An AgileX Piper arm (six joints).
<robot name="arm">
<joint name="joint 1" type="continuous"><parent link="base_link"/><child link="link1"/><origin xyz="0 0 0.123" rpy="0 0 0"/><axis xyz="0 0 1"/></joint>
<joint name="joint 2" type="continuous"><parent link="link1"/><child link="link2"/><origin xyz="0 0 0" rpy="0 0 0"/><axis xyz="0 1 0"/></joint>
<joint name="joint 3" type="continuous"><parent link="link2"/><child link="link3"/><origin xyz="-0.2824 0 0.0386" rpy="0 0 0"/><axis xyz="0 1 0"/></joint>
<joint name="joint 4" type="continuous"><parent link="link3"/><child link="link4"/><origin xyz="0.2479 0 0.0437" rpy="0 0 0"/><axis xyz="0.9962 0 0.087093"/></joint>
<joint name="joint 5" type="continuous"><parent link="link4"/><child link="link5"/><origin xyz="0 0 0" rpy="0 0 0"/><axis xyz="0 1 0"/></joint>
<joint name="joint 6" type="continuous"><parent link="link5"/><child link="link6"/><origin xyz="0.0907 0 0.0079" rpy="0 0 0"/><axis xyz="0.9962 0 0.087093"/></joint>
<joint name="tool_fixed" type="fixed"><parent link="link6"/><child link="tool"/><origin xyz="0 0 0" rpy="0 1.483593 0"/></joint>
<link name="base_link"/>
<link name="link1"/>
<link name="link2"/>
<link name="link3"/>
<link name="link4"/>
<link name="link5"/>
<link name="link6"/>
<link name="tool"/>
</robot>
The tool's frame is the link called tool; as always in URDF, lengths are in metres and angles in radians. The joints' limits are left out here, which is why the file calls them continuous.
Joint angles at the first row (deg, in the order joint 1, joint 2, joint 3, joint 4, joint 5, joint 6):
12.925 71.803 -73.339 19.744 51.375 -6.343
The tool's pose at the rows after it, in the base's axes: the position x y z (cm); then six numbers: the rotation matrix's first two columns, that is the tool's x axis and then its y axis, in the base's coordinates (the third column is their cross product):
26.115 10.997 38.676 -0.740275 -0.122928 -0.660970 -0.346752 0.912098 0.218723
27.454 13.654 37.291 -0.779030 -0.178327 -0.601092 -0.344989 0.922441 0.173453
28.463 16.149 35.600 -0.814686 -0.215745 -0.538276 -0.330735 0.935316 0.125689
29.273 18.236 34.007 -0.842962 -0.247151 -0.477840 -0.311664 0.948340 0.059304
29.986 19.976 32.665 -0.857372 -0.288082 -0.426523 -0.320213 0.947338 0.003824
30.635 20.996 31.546 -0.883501 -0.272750 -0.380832 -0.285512 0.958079 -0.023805
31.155 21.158 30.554 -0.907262 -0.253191 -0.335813 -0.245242 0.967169 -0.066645
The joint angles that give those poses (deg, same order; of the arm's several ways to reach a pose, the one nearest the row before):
19.610 76.977 -77.347 12.690 52.861 0.001
24.909 82.422 -80.631 6.322 54.935 5.975
29.403 87.549 -83.273 0.712 57.171 11.855
33.012 92.384 -86.106 -4.761 60.293 16.999
35.400 96.717 -89.010 -7.693 63.141 18.784
36.542 100.113 -91.342 -9.510 65.754 22.022
36.773 102.416 -92.553 -11.589 68.565 24.555

